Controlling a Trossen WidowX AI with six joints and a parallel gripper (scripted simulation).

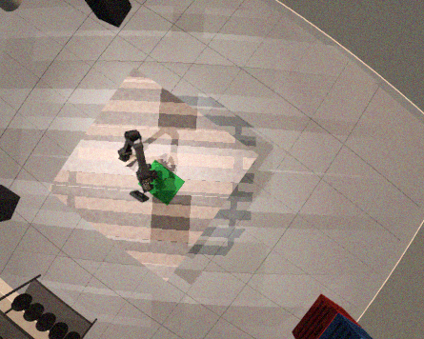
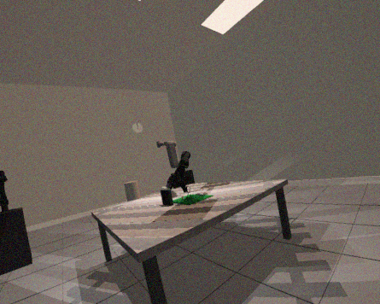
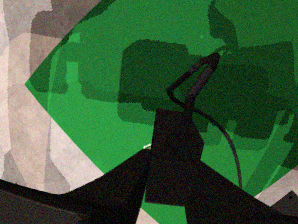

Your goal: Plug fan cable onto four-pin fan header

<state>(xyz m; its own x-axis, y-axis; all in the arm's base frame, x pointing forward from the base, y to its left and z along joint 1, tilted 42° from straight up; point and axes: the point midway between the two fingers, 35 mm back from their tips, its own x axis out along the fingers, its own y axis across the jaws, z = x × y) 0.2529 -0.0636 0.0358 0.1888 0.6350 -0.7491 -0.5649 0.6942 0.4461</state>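
My gripper tip is now 2 cm past the cream four-pin fan header, 2 cm to the left of it and 7 cm above it. From my gripper tip the other things lie so: green board: 7 cm ahead, 2 cm to the right, 8 cm below; then black fan plug: 1 cm ahead, 1 cm to the left, 1 cm above; then black fan: 2 cm behind, 18 cm to the right, 1 cm below.
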